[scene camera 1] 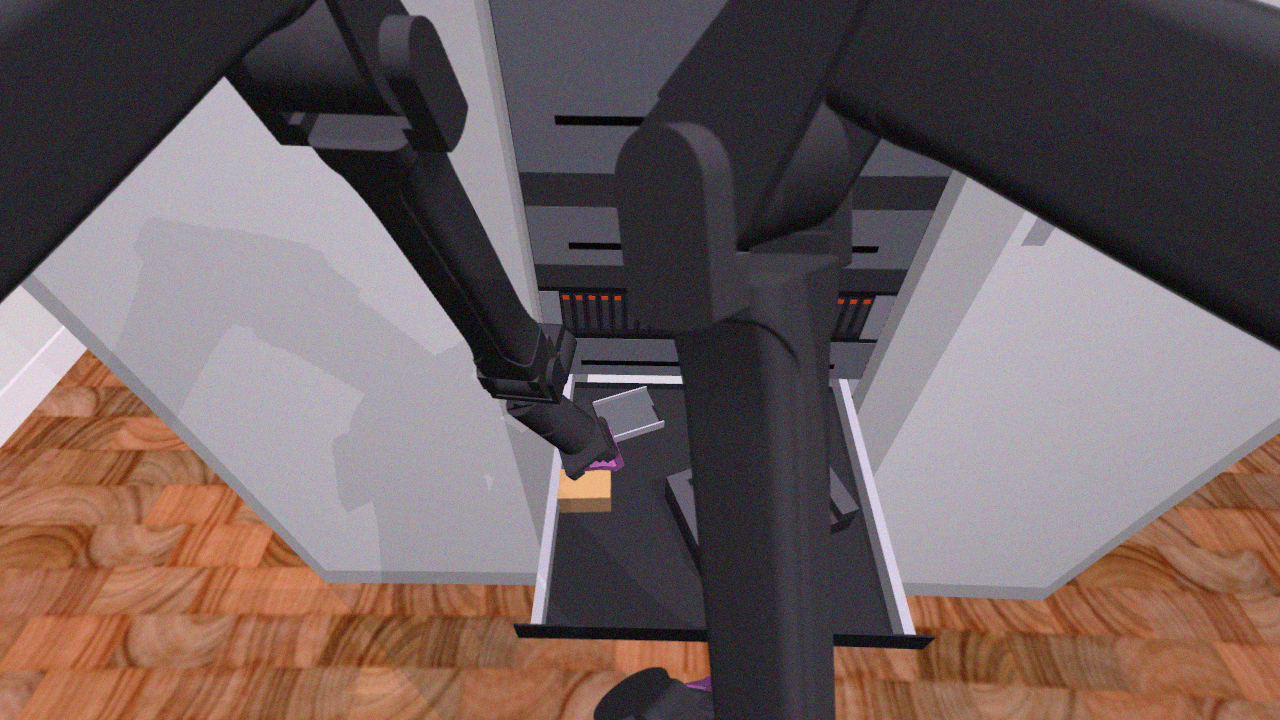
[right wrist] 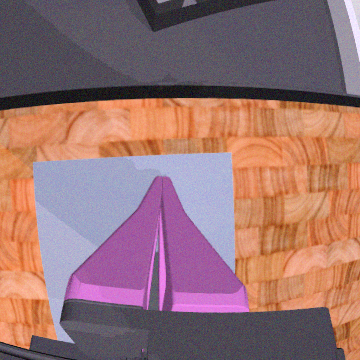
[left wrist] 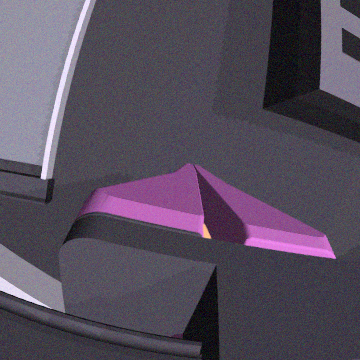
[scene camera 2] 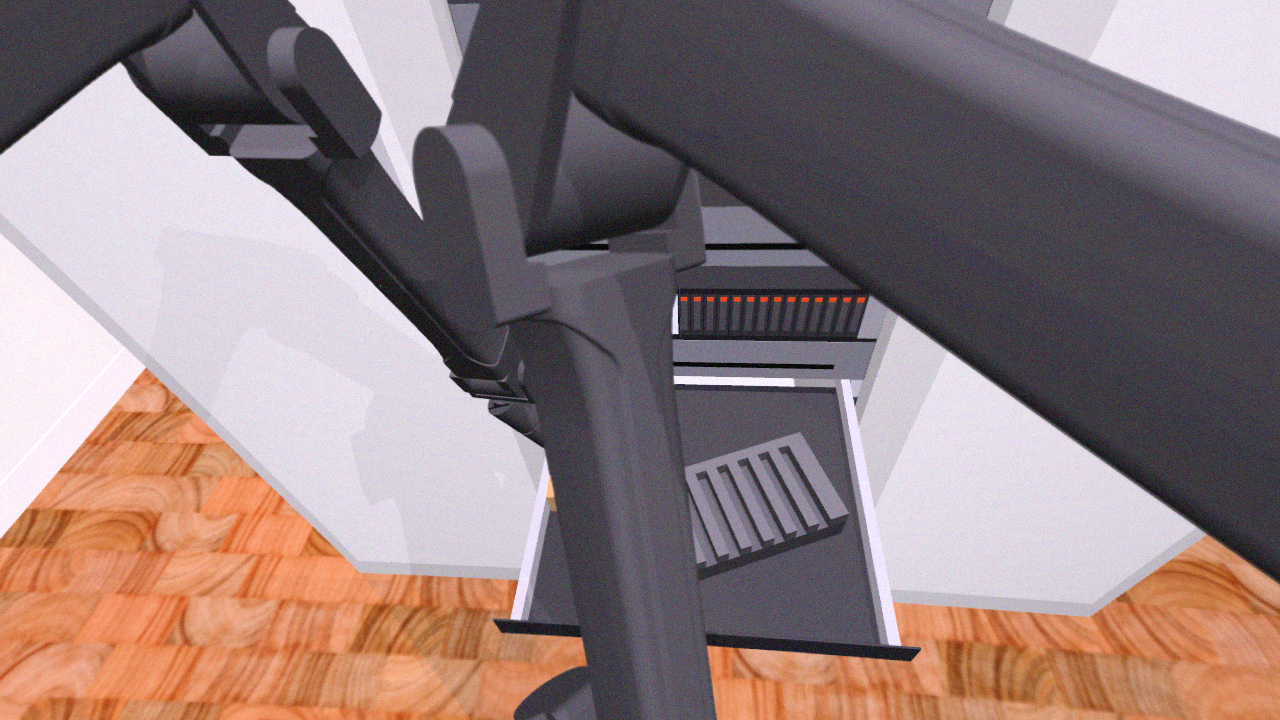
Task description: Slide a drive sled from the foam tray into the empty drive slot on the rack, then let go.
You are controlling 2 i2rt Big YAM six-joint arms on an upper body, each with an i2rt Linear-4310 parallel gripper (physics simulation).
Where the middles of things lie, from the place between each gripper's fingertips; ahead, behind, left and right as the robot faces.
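Labels:
My left hand is 11 cm short of the grey drive sled [scene camera 1: 632, 413], 1 cm to the right of it and 3 cm above it. Measured from that same left hand, the ribbed foam tray [scene camera 2: 749, 505] is 5 cm behind, 19 cm to the right and 1 cm below, and the tan block [scene camera 1: 591, 492] is 3 cm behind, 5 cm to the left and 2 cm below. By its middle, the tan block is nearer to my left hand than to my right hand.
With my right hand, I'm 25 cm short of the ribbed foam tray, 9 cm to the left of it and 10 cm above it. Going by their middles, that tray is the nearest to my right hand of the things named here. The tan block is 26 cm ahead of my right hand, 15 cm to the left of it and 11 cm below it, while the grey drive sled is 40 cm ahead of that hand, 11 cm to the left and 12 cm below.

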